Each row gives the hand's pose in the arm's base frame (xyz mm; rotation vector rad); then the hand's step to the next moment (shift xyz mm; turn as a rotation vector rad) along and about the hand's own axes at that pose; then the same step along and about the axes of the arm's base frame.
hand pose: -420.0 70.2 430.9 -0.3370 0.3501 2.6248
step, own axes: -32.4 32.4 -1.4 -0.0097 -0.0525 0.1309
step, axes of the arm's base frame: 12.6 -41.7 14.3 0.0106 0.0804 0.1158
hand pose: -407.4 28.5 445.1 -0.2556 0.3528 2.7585
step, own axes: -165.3 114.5 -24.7 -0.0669 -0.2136 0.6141
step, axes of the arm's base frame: 114.7 -162.9 36.7 0.0575 0.3409 0.5547
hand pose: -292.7 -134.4 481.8 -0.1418 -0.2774 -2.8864
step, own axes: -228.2 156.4 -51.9 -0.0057 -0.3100 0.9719
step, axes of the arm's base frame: 255.0 -108.0 -50.2 0.0010 0.4902 0.8947
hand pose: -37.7 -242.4 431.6 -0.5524 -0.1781 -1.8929
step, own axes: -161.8 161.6 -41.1 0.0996 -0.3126 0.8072
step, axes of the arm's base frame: 182.2 58.3 -131.8 -0.0796 0.3406 0.7980
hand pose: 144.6 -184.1 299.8 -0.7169 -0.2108 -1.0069
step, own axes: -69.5 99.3 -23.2 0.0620 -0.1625 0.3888
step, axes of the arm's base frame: 41.4 66.5 -95.3 -0.0407 0.1503 0.3964
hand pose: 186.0 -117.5 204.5 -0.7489 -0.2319 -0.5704
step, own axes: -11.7 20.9 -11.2 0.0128 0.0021 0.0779
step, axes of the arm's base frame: 2.2 9.3 -24.7 0.0118 0.0504 0.0596
